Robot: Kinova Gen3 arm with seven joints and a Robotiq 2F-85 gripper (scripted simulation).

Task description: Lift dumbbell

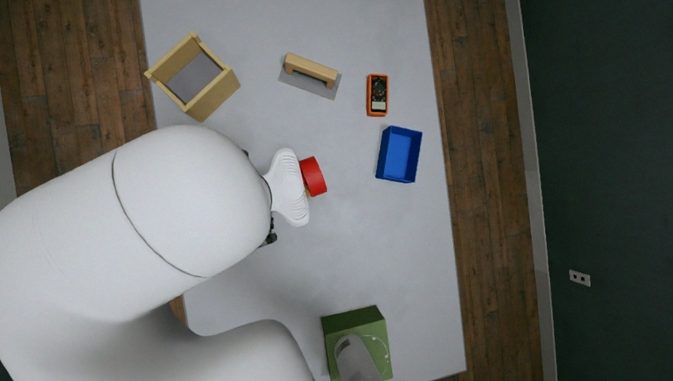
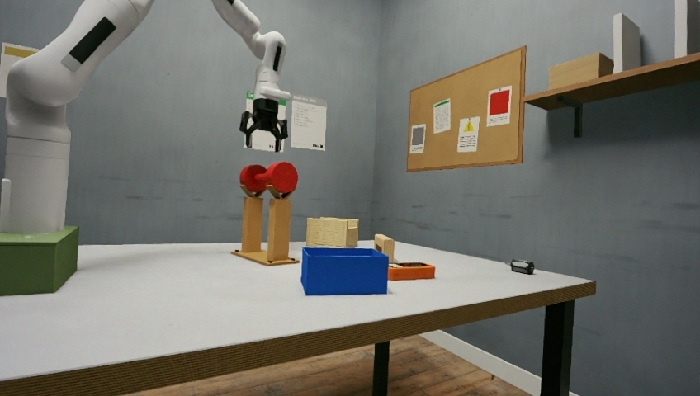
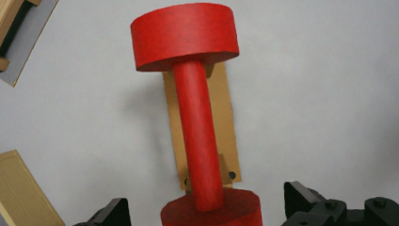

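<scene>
Now: hand 30 mm to the left of the red dumbbell and 90 mm above it. Round my hand: wooden box (360 mm ahead, 100 mm to the left, 280 mm below); then orange multimeter (200 mm ahead, 410 mm to the right, 310 mm below); then cradle (30 mm to the right, 230 mm below).
</scene>
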